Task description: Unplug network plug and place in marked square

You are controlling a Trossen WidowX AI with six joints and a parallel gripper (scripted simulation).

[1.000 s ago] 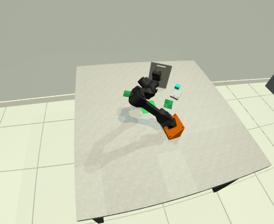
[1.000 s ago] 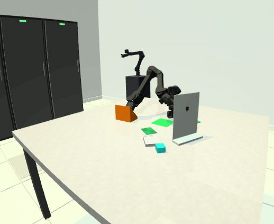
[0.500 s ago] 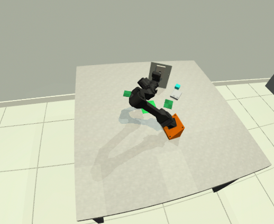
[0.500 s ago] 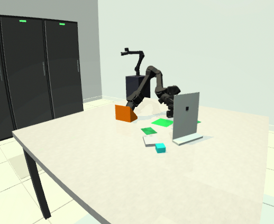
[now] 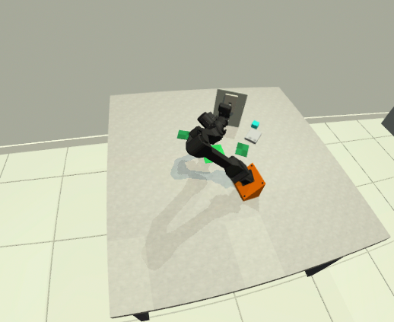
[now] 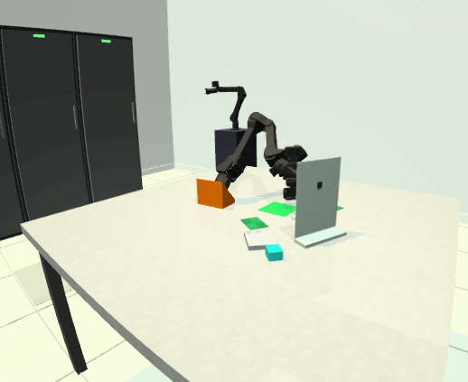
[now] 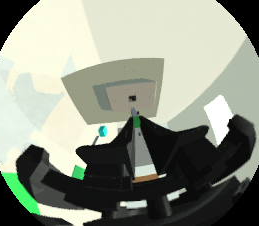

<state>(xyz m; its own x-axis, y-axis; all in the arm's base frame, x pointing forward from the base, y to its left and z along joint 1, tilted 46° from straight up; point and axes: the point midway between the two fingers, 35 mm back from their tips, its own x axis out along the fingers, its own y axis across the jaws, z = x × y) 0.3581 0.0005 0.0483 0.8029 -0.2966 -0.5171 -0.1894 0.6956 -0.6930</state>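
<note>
My gripper tip is now 15 cm past the green marked square, 9 cm to the right of it and 16 cm above it. The rest, counted from my gripper tip: network plug (right at my gripper tip); grey upright panel (8 cm ahead, 4 cm to the right, 5 cm below); cyan cube (5 cm ahead, 22 cm to the right, 15 cm below).
</note>
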